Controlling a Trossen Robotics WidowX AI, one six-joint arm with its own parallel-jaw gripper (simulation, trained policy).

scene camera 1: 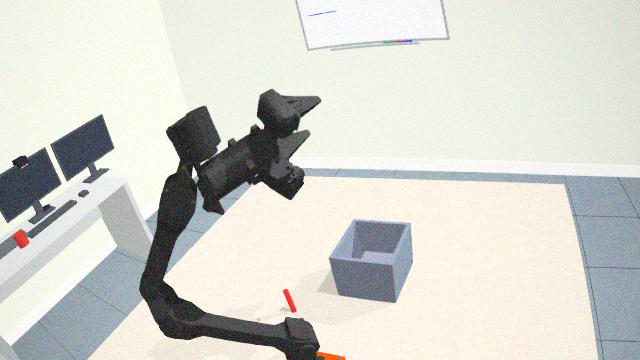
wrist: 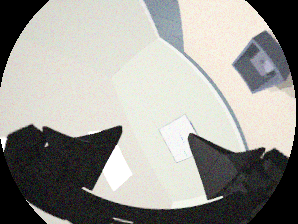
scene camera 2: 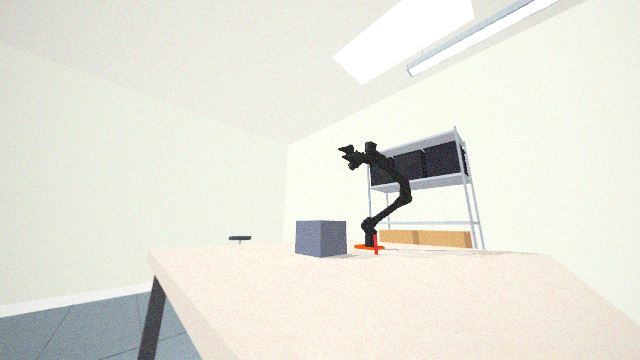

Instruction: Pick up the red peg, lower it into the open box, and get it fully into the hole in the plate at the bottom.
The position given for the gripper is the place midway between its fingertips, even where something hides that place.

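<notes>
The gripper (scene camera 1: 314,115) can be seen in the wrist view as well, where the gripper (wrist: 155,133) shares the scene with a grey box (scene camera 1: 383,281), and scene camera 2 also shows the box (scene camera 2: 319,238).
</notes>
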